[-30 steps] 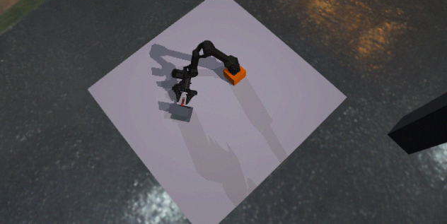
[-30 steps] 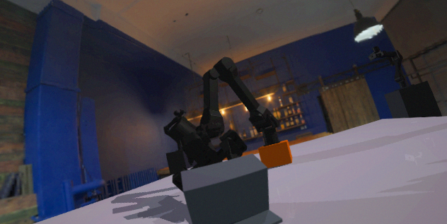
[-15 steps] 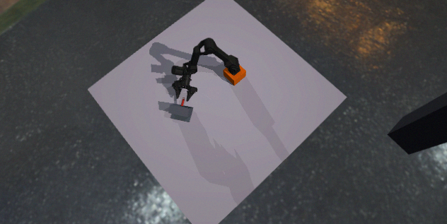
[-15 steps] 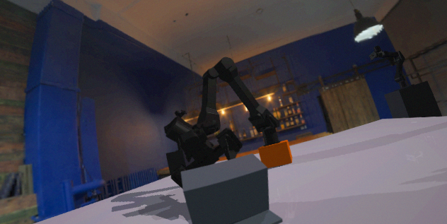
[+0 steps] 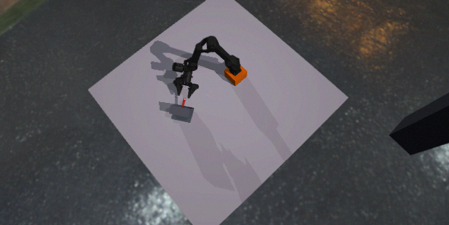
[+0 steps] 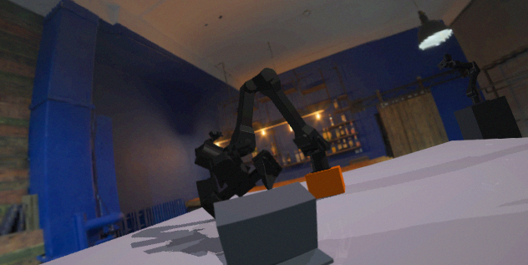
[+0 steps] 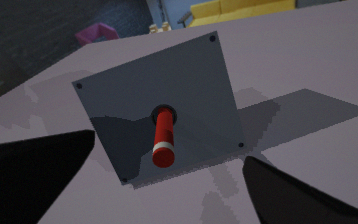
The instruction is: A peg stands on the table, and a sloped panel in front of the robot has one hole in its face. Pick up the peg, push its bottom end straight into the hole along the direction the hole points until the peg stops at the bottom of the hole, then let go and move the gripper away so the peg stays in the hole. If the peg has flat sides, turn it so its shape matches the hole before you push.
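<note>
Now: the red peg 2 cm ahead of my gripper tip, 2 cm to the left of it and 1 cm below it. The rest, counted from my gripper tip: grey sloped panel block 6 cm ahead, 5 cm to the left, 3 cm below.
</note>
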